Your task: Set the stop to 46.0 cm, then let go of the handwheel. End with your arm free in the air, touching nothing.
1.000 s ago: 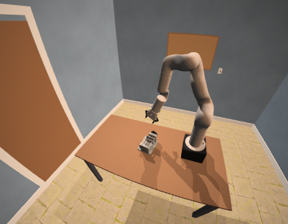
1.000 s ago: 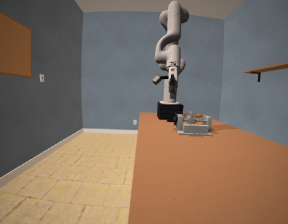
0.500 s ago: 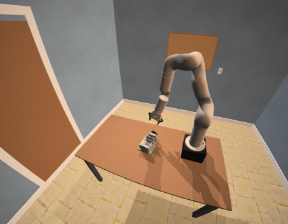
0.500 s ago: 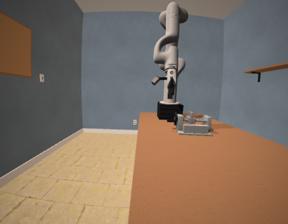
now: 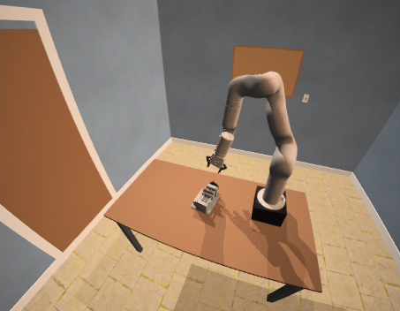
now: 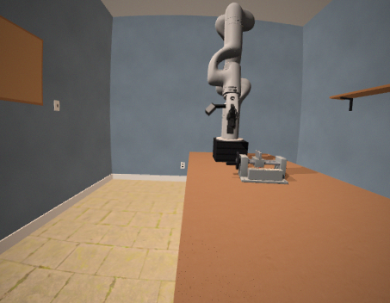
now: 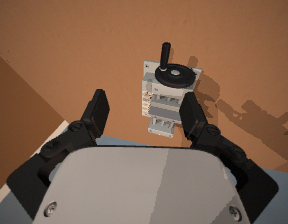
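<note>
My gripper is now 15 cm above the dark round handwheel handle and 1 cm to the right of it. Round my hand: black handwheel (15 cm below, 2 cm to the left).
</note>
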